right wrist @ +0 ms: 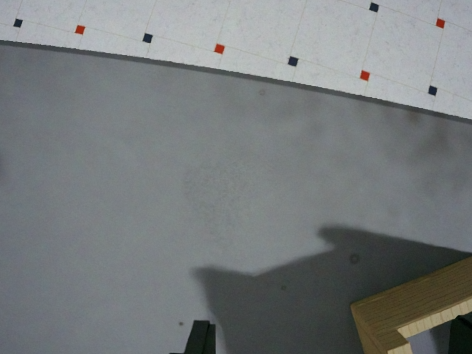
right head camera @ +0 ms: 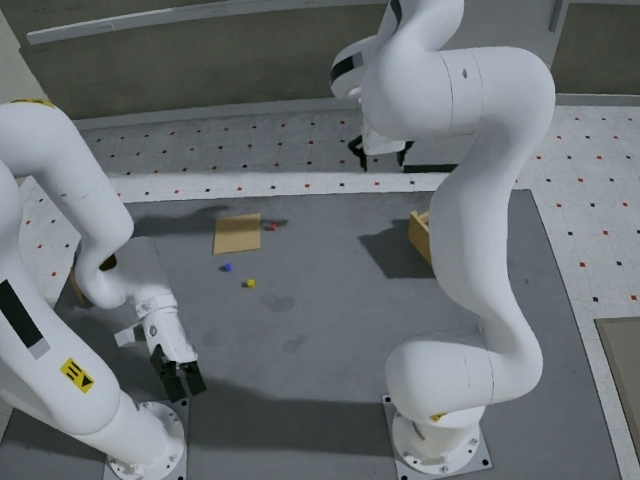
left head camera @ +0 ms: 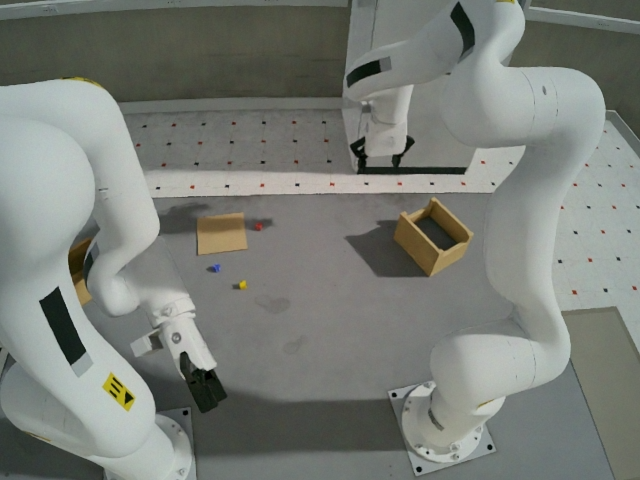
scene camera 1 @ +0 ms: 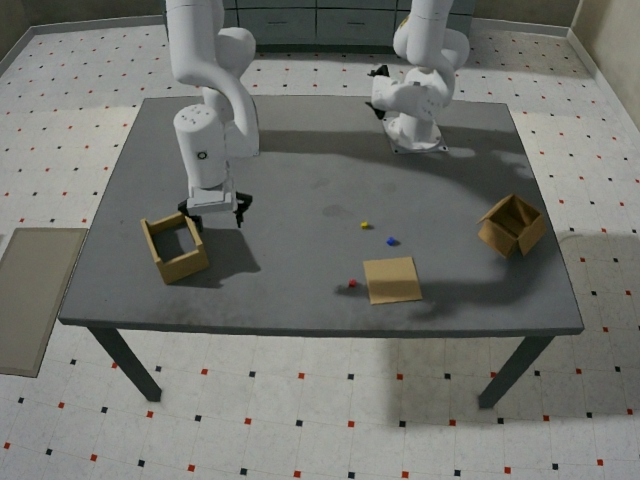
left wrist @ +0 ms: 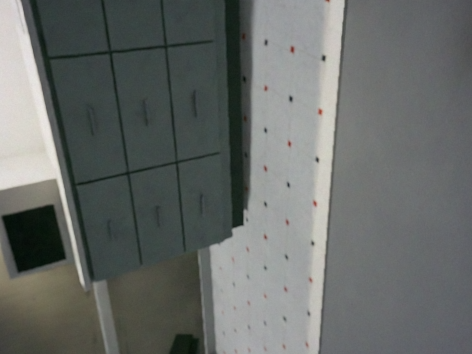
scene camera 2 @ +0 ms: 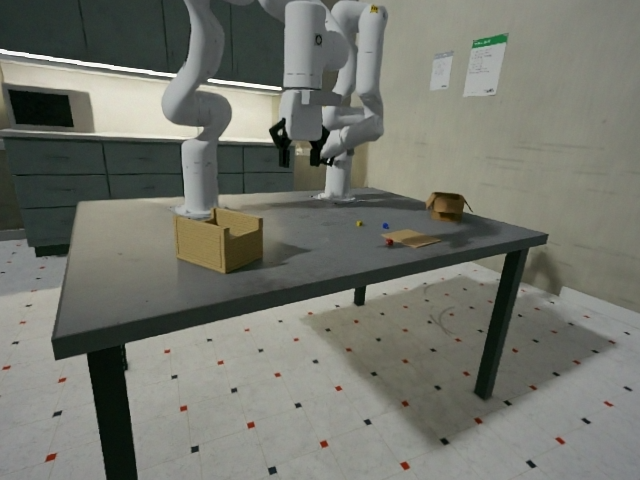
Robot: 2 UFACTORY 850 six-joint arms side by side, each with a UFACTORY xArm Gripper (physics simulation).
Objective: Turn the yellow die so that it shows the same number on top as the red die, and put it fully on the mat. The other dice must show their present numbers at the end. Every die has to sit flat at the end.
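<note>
The yellow die (left head camera: 242, 284) (right head camera: 250, 283) (scene camera 1: 364, 225) (scene camera 2: 359, 223) lies on the table, off the mat (left head camera: 222, 233) (right head camera: 237, 233) (scene camera 1: 392, 280) (scene camera 2: 413, 238), a flat tan square. The blue die (left head camera: 216, 268) (right head camera: 228, 267) (scene camera 1: 390, 241) (scene camera 2: 385, 225) lies between them. The red die (left head camera: 258, 226) (right head camera: 272, 226) (scene camera 1: 352, 283) (scene camera 2: 389, 242) lies just beside the mat. The numbers are too small to read. My left gripper (right head camera: 188, 393) (scene camera 1: 368, 88) is open near its own base, far from the dice. My right gripper (left head camera: 378, 166) (scene camera 1: 219, 225) (scene camera 2: 299, 161) (right wrist: 330, 325) is open and empty, high up.
An open wooden box (left head camera: 413, 242) (scene camera 1: 183, 268) (scene camera 2: 201, 245) (right wrist: 425, 285) stands below and near the right gripper. A cardboard box (scene camera 1: 496, 235) (scene camera 2: 447, 211) with open flaps stands on the blue die's side of the table, partly behind the left arm in the left head camera.
</note>
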